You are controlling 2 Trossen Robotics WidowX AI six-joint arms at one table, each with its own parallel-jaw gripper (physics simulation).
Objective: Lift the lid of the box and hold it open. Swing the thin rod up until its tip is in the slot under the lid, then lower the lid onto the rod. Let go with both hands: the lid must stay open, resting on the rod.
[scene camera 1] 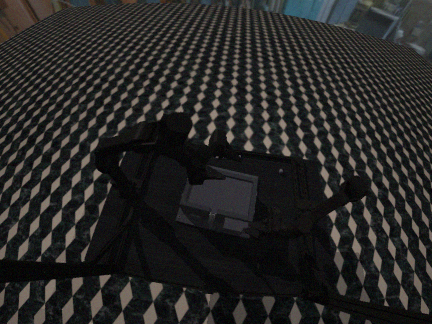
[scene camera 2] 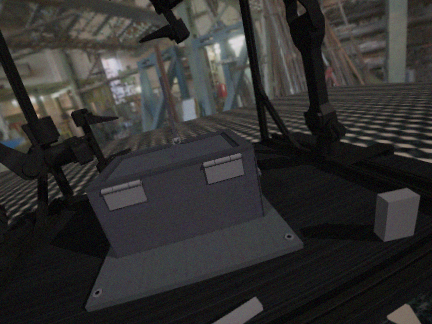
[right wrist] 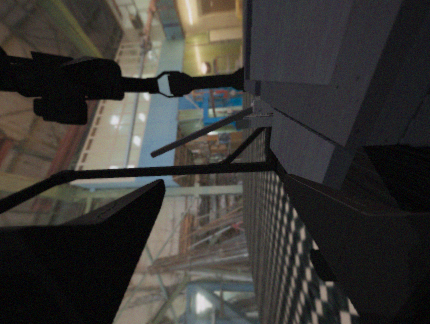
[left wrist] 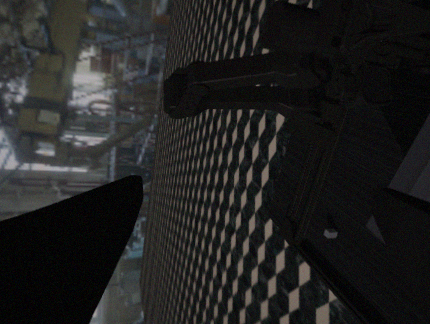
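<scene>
The grey box (scene camera 1: 219, 194) (scene camera 2: 182, 199) (right wrist: 310, 74) stands on its grey base plate (scene camera 2: 198, 260), with two hinges facing scene camera 2. Its lid (scene camera 2: 173, 155) lies shut. The thin rod (scene camera 2: 166, 93) (right wrist: 201, 132) stands up from its pivot at the box's front edge, its tip free in the air. My left gripper (scene camera 1: 215, 161) (scene camera 2: 147, 22) is open and empty, high above the box's far side. My right gripper (scene camera 1: 254, 229) (scene camera 2: 107, 138) is open and empty, level with the box's front corner and apart from it.
The box sits on a dark mat (scene camera 1: 150, 241) on the checkered table (scene camera 1: 247, 64). A black frame post (scene camera 2: 253, 80) and the left arm's base (scene camera 2: 321, 119) stand behind the box. A small white strip (scene camera 2: 242, 312) lies on the mat.
</scene>
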